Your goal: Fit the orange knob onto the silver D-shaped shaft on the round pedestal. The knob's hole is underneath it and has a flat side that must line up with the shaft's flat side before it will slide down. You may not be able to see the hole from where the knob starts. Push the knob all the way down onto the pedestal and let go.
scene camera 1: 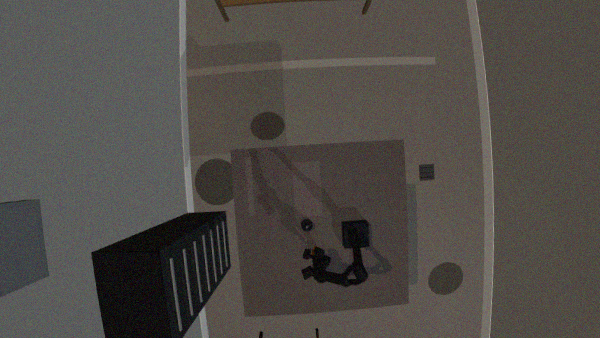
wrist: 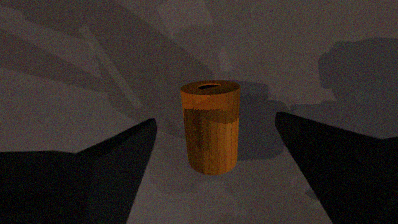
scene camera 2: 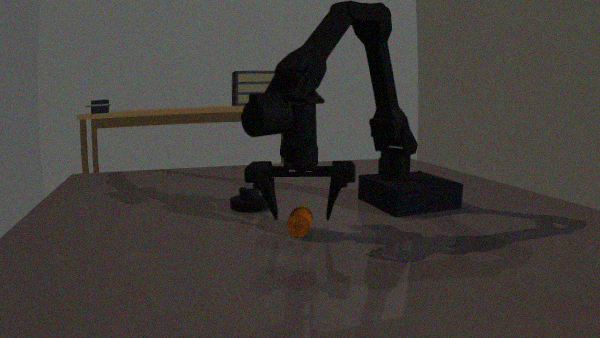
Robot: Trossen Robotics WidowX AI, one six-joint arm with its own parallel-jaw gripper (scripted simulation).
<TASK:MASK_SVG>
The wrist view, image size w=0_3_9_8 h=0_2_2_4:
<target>my gripper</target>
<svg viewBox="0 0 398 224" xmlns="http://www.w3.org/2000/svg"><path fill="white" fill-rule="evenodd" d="M155 119L147 119L108 140L99 142L76 154L55 150L0 152L0 224L126 224L154 147L157 134ZM276 113L275 126L282 141L285 143L286 148L299 166L299 170L307 179L307 183L315 192L315 196L319 199L321 206L325 209L327 216L329 216L333 224L398 224L398 137L385 139L369 137L290 113Z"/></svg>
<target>orange knob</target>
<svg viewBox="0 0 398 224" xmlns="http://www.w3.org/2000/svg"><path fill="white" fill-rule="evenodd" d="M192 82L183 85L180 89L189 165L193 170L204 175L226 173L232 170L237 163L241 87L236 82L225 80Z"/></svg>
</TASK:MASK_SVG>
